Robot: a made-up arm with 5 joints.
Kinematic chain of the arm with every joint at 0, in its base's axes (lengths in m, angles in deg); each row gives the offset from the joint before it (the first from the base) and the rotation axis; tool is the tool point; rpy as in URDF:
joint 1: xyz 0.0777 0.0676 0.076 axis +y
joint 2: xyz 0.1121 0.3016 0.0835 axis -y
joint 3: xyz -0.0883 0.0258 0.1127 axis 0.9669 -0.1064 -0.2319
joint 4: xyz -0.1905 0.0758 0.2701 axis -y
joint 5: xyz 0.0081 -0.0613 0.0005 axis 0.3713 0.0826 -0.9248
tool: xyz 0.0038 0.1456 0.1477 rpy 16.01 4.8 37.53
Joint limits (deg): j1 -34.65..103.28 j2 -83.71..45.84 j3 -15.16..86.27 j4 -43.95..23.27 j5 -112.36..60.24
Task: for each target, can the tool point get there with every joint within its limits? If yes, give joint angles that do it. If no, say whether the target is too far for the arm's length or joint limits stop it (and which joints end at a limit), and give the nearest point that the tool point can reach.
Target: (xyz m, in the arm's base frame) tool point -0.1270 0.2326 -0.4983
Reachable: no: joint limits stop it (at a limit: joint 1, joint 2, joint 3, joint 5) | nearest point -0.1538 0.2218 -0.3022 | short by 0.198 m
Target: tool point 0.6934 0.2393 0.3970
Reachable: yes | joints 54.33 -47.74 70.92 17.24 -44.62
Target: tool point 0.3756 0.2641 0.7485
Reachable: yes | joints 3.66 -56.59 56.70 3.54 -44.78
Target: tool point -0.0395 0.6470 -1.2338
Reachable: no: too far | nearest point 0.2656 0.5105 -0.6439 | short by 0.678 m
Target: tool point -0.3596 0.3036 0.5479
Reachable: yes | joints -15.47 -3.21 47.30 -0.03 -54.16
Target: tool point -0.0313 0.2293 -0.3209
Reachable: no: joint limits stop it (at a limit: joint 1, joint 2, joint 3, joint 5) | nearest point -0.1515 0.2416 -0.2999 | short by 0.123 m
